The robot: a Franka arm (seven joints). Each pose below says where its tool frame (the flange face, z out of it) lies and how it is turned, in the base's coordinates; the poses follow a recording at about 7 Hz.
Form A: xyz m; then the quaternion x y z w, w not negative.
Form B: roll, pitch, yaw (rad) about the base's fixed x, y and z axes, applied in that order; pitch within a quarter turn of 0, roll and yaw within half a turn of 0; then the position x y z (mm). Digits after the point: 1 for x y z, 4 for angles.
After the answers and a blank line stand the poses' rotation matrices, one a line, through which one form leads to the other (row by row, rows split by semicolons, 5 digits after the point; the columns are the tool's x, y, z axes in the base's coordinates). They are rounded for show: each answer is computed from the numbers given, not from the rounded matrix.
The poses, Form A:
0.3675 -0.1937 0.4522 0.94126 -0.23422 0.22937 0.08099
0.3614 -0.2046 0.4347 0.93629 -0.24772 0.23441 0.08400
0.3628 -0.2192 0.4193 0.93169 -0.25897 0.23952 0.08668
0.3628 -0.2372 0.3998 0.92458 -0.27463 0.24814 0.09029
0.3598 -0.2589 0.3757 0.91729 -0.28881 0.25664 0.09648
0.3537 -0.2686 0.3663 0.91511 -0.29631 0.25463 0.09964
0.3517 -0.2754 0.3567 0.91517 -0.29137 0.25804 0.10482
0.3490 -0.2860 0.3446 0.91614 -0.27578 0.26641 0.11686
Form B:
3.0906 -0.4890 -0.4750 367.5 -193.7 452.2
3.0946 -0.5013 -0.5053 361.4 -204.6 434.7
3.0986 -0.5135 -0.5309 362.8 -219.2 419.3
3.1060 -0.5334 -0.5677 362.8 -237.2 399.8
3.1078 -0.5545 -0.6004 359.8 -258.9 375.7
3.1046 -0.5528 -0.6158 353.7 -268.6 366.3
3.0925 -0.5626 -0.6023 351.7 -275.4 356.7
3.0609 -0.5855 -0.5605 349.0 -286.0 344.6

0.78506 -0.47808 0.39385; -0.40377 -0.87716 -0.25991; 0.46973 0.04502 -0.88166
0.76738 -0.50325 0.39733; -0.42449 -0.86316 -0.27343; 0.48056 0.04116 -0.87599
0.75113 -0.52409 0.40142; -0.44104 -0.85084 -0.28558; 0.49121 0.03746 -0.87023
0.72601 -0.55265 0.40926; -0.46303 -0.83285 -0.30326; 0.50845 0.03067 -0.86055
0.70145 -0.57936 0.41510; -0.48032 -0.81456 -0.32524; 0.52655 0.02876 -0.84966
0.69472 -0.59306 0.40698; -0.49157 -0.80454 -0.33327; 0.52508 0.03146 -0.85047
0.69704 -0.58740 0.41122; -0.47921 -0.80823 -0.34222; 0.53338 0.04149 -0.84486
0.70594 -0.56757 0.42368; -0.44304 -0.82058 -0.36106; 0.55259 0.06718 -0.83074

